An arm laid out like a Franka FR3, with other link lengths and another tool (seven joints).
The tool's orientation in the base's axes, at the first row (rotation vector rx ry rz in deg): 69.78 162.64 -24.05
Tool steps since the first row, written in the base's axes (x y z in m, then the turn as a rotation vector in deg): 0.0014 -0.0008 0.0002 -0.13 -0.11 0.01; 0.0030 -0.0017 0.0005 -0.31 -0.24 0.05; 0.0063 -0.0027 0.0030 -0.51 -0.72 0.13; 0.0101 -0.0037 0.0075 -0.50 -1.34 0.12; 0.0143 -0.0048 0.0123 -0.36 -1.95 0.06; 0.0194 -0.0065 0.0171 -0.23 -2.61 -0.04; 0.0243 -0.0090 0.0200 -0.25 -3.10 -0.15; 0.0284 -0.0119 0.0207 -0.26 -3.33 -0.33
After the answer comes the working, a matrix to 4 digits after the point.
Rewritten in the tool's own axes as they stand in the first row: -0.0016 0.0004 -0.0001 0.01 -0.17 0.03; -0.0034 0.0009 -0.0003 0.04 -0.39 0.04; -0.0067 0.0020 -0.0027 -0.17 -0.87 0.10; -0.0106 0.0030 -0.0071 -0.62 -1.27 0.27; -0.0149 0.0042 -0.0118 -1.14 -1.56 0.47; -0.0203 0.0056 -0.0164 -1.68 -1.87 0.72; -0.0258 0.0067 -0.0190 -2.00 -2.18 0.95; -0.0308 0.0076 -0.0193 -2.14 -2.30 1.19
The tool's axes in the first row as the columns of a matrix, in the base's axes (rounded; the answer above uses it unrounded):
-0.6945 0.7147 -0.0830
0.7082 0.6585 -0.2547
-0.1274 -0.2357 -0.9634

